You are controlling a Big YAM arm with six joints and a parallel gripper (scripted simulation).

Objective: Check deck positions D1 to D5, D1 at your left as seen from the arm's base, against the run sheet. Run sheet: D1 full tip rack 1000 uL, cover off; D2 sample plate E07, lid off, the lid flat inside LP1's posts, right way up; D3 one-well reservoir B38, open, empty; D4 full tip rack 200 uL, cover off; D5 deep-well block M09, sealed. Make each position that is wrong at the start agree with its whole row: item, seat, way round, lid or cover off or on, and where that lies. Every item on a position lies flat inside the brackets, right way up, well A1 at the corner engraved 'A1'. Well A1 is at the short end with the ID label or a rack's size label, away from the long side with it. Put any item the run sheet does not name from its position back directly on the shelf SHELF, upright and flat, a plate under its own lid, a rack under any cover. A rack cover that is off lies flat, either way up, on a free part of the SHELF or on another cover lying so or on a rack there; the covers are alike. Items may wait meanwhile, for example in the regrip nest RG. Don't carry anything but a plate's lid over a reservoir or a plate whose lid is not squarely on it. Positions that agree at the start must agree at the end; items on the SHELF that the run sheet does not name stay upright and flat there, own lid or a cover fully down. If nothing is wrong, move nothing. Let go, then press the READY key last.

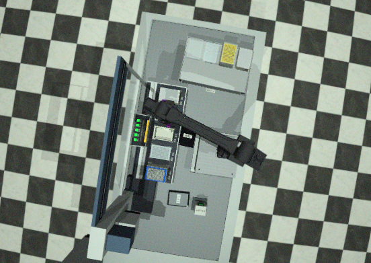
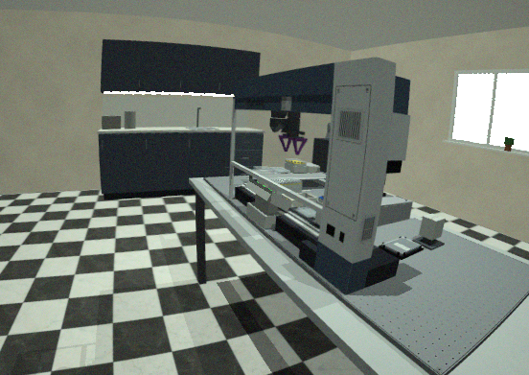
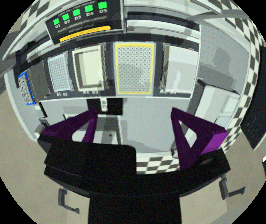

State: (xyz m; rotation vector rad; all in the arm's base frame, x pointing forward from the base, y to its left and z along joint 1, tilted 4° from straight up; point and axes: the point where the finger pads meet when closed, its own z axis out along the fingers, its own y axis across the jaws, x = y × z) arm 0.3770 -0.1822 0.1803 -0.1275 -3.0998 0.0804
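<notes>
Now: hand 20 mm short of the clear rack cover and 140 mm above it. The rest, counted from my hand: cream reservoir (30 mm ahead, 120 mm to the left, 190 mm below); white-topped block (10 mm ahead, 130 mm to the right, 180 mm below); yellow-framed tip rack (10 mm ahead, 10 mm to the right, 160 mm below).
</notes>
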